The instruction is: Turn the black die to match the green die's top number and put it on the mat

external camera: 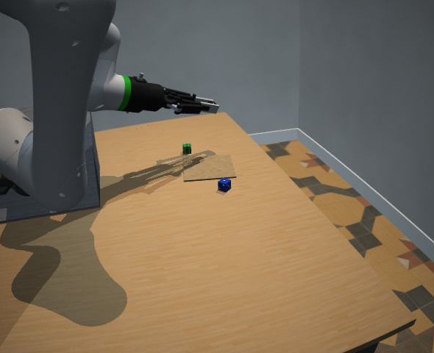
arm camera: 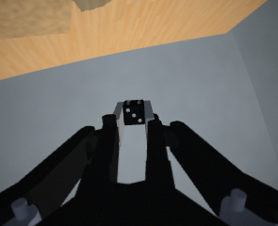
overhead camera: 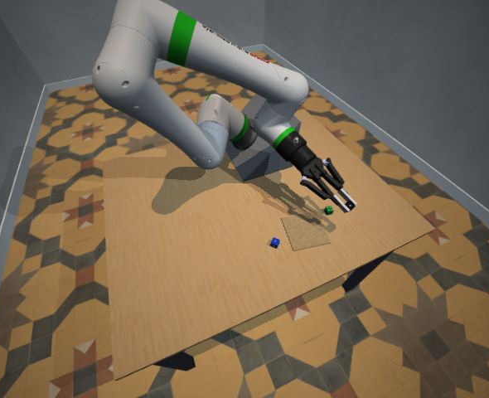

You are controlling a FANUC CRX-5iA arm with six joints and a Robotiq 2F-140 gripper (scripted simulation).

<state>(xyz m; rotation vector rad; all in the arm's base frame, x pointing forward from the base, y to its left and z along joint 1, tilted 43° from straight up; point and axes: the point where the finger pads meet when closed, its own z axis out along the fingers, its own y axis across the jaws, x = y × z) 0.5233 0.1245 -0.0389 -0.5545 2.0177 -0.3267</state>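
The tan mat lies 15 cm below my hand, 9 cm to the right of it and 2 cm behind it. Round my hand: black die (2 cm ahead, 1 cm to the left, 1 cm below); green die (14 cm below, 6 cm behind, 3 cm to the left); blue die (22 cm to the right, 14 cm below, 2 cm behind).
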